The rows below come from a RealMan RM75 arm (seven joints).
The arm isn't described. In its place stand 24 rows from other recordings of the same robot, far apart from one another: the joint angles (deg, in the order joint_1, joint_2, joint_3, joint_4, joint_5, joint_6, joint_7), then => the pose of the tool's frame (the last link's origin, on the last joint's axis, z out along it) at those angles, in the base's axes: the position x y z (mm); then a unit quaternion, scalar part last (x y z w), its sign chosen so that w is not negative.
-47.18 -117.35 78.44 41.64 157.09 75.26 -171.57 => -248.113 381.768 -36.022 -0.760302 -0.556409 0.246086 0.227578
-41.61 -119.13 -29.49 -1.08 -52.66 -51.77 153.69 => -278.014 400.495 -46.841 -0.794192 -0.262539 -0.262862 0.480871
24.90 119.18 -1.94 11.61 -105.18 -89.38 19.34 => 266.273 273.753 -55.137 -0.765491 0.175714 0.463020 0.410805
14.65 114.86 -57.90 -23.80 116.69 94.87 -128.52 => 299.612 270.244 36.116 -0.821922 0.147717 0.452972 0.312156
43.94 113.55 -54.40 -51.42 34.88 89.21 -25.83 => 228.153 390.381 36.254 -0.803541 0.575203 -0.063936 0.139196
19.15 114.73 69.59 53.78 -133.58 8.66 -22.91 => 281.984 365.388 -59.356 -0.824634 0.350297 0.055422 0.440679
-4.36 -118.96 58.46 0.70 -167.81 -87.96 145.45 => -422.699 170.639 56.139 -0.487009 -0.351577 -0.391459 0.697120
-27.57 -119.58 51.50 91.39 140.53 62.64 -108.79 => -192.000 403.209 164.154 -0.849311 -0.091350 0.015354 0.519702
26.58 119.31 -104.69 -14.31 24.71 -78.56 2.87 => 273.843 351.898 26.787 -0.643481 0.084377 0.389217 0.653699
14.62 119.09 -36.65 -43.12 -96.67 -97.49 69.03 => 302.432 269.635 51.848 -0.883731 0.180452 0.350783 0.251809
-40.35 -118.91 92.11 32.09 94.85 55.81 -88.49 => -201.457 356.886 -113.531 -0.983140 -0.147838 -0.063640 0.086768
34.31 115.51 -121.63 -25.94 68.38 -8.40 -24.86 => 317.329 395.074 -66.032 -0.778328 0.377334 0.033362 0.500711
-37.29 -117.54 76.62 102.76 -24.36 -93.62 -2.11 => -96.443 365.653 78.619 -0.819896 -0.446374 0.024902 0.357633
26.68 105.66 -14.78 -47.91 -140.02 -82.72 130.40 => 387.666 321.533 175.024 -0.678341 0.631759 0.169374 0.334734
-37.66 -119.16 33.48 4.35 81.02 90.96 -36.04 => -215.576 342.800 -24.980 -0.816846 -0.086470 -0.482429 0.304216
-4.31 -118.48 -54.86 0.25 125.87 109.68 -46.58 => -377.826 156.470 80.386 -0.472871 -0.249771 -0.560904 0.631976
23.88 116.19 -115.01 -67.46 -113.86 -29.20 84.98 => 163.879 339.342 -106.604 -0.949075 -0.182520 -0.020056 0.256010
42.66 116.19 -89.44 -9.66 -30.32 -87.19 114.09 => 165.230 369.174 -21.489 0.646766 -0.531871 -0.535522 0.109652
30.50 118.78 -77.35 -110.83 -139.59 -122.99 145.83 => 119.552 266.634 61.320 -0.953488 0.201756 -0.208334 0.082171
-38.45 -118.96 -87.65 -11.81 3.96 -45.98 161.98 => -261.559 417.276 -32.330 -0.791680 -0.198058 -0.250229 0.520961
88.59 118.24 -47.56 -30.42 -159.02 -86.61 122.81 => -20.333 432.436 -38.440 -0.980731 0.089923 -0.164092 0.056167
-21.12 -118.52 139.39 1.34 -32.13 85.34 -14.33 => -317.854 273.302 -27.052 -0.793947 -0.121670 -0.342490 0.487387
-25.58 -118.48 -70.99 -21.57 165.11 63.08 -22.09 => -259.727 363.250 -16.446 -0.723589 -0.211227 -0.415963 0.508701
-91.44 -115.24 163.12 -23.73 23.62 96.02 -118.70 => -32.320 417.538 -18.406 0.950558 0.292807 -0.086377 0.056947
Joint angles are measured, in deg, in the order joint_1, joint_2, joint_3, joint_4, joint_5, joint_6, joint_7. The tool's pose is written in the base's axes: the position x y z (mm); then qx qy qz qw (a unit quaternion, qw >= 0). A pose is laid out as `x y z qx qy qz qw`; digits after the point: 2 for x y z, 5 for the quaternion.
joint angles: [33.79 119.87 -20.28 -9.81 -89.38 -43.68 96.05]
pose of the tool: 351.97 370.54 -26.56 -0.52966 0.66878 0.37869 0.35886
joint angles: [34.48 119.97 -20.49 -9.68 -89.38 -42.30 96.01]
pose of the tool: 350.30 373.74 -28.52 -0.53022 0.67033 0.37219 0.36195
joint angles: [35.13 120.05 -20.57 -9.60 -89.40 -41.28 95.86]
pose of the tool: 348.17 376.94 -29.82 -0.53180 0.67022 0.36771 0.36439
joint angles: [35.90 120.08 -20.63 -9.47 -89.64 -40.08 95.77]
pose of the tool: 345.84 380.63 -31.19 -0.53431 0.67011 0.36154 0.36710
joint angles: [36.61 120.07 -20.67 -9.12 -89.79 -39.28 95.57]
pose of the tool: 342.98 383.63 -33.11 -0.53749 0.66977 0.35712 0.36740
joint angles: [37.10 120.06 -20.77 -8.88 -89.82 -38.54 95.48]
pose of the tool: 341.42 385.66 -34.39 -0.53880 0.67018 0.35327 0.36844
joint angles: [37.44 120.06 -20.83 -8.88 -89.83 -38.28 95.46]
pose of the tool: 339.72 387.57 -34.49 -0.54046 0.66908 0.35255 0.36871
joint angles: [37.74 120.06 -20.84 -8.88 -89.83 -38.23 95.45]
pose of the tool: 337.80 389.33 -34.50 -0.54216 0.66773 0.35317 0.36806
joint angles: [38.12 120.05 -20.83 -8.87 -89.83 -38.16 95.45]
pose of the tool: 335.43 391.55 -34.45 -0.54405 0.66615 0.35404 0.36729
